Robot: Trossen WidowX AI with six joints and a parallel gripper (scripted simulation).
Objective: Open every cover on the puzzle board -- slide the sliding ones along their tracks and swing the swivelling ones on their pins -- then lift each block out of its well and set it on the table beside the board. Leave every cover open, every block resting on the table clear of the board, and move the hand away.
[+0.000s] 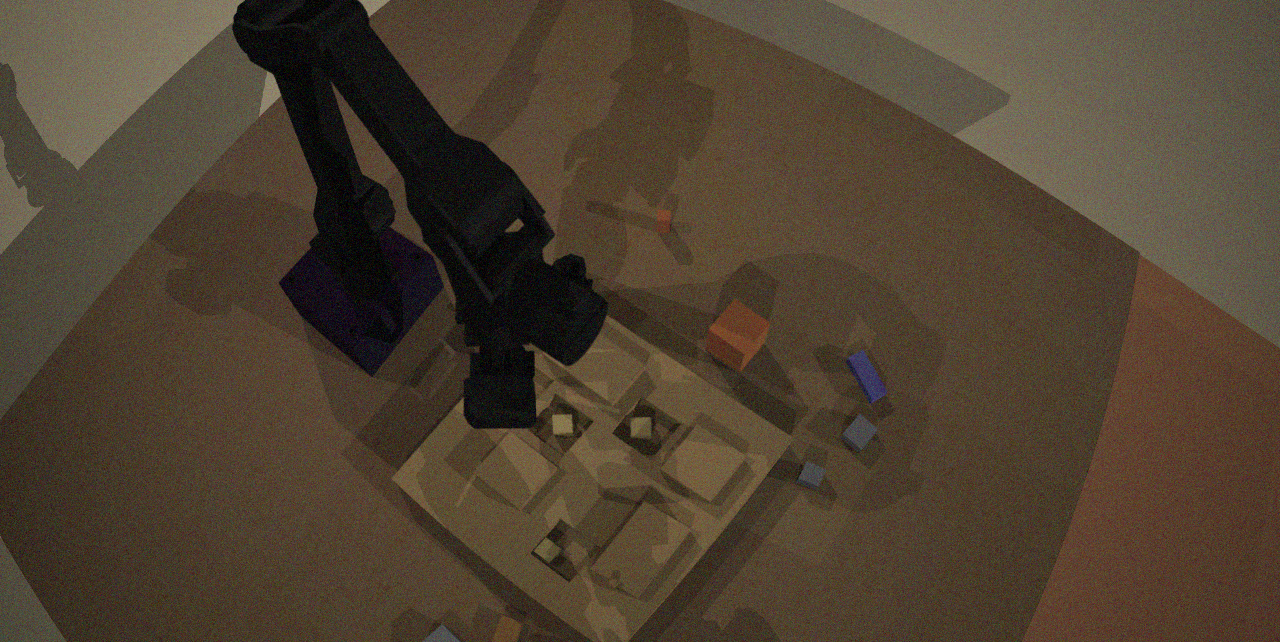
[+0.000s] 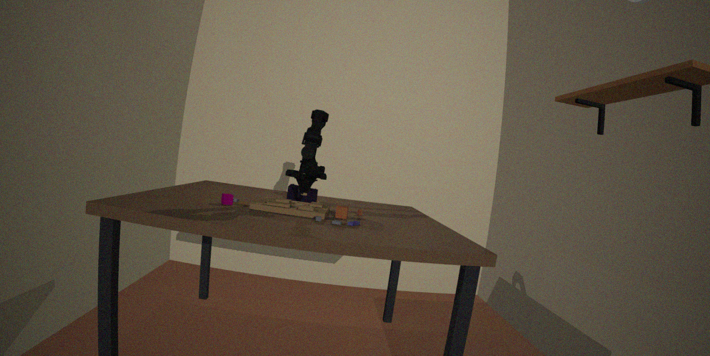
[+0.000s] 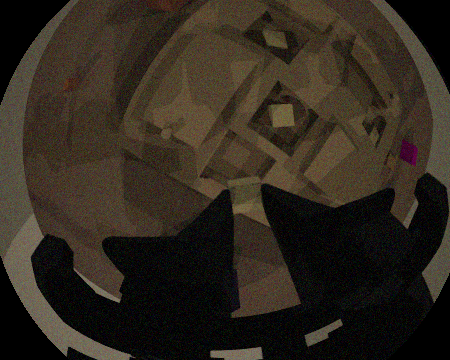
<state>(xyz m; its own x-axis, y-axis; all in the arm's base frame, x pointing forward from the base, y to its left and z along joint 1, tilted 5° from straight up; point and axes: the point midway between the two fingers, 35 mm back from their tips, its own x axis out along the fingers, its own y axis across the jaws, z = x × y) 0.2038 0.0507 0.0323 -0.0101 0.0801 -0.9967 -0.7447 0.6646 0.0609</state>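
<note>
Now: gripper tip 120 mm short of the tan puzzle board and 40 mm above it. Also, from my gripper tip: small orange block: 250 mm to the left, 50 mm below, 40 mm behind; grey block: 260 mm to the right, 150 mm ahead, 60 mm below; orange cube: 200 mm to the left, 120 mm ahead, 40 mm below.
</note>
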